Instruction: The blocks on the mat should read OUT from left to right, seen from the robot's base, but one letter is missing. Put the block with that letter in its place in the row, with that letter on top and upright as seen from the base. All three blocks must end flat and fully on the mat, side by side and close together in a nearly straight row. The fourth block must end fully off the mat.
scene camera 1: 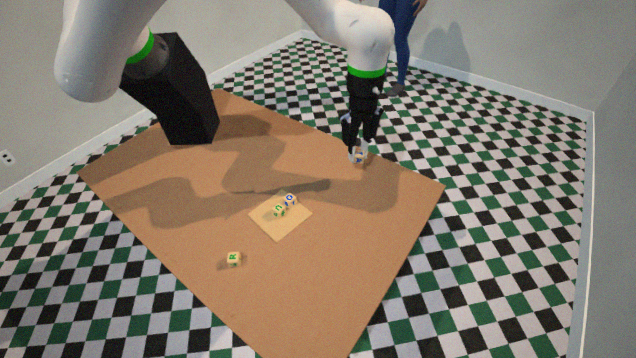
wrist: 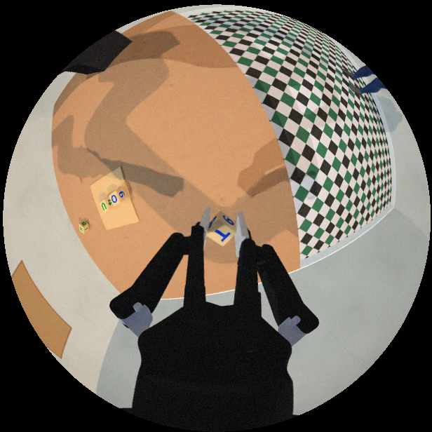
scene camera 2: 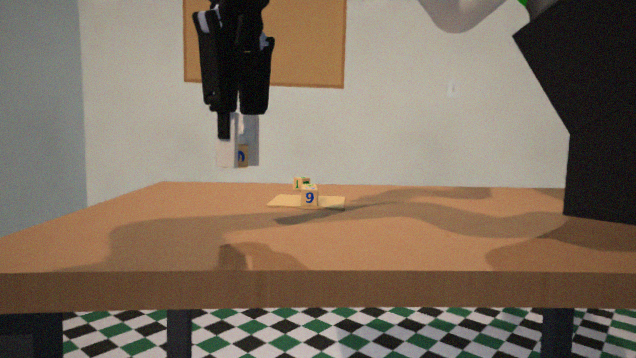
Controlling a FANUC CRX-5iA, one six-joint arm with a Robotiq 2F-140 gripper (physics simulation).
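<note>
My gripper is shut on the T block, holding it in the air above the table; the wrist view shows a blue T on its top and a blue 6 on a side. The O block, with a blue O on top, sits on the mat. The U block, with a green U on top, sits beside it on the mat. The R block lies on the table, off the mat.
The brown table bears the black robot pedestal. The gripper is near the table edge, to one side of the mat. A person stands on the floor beyond the table.
</note>
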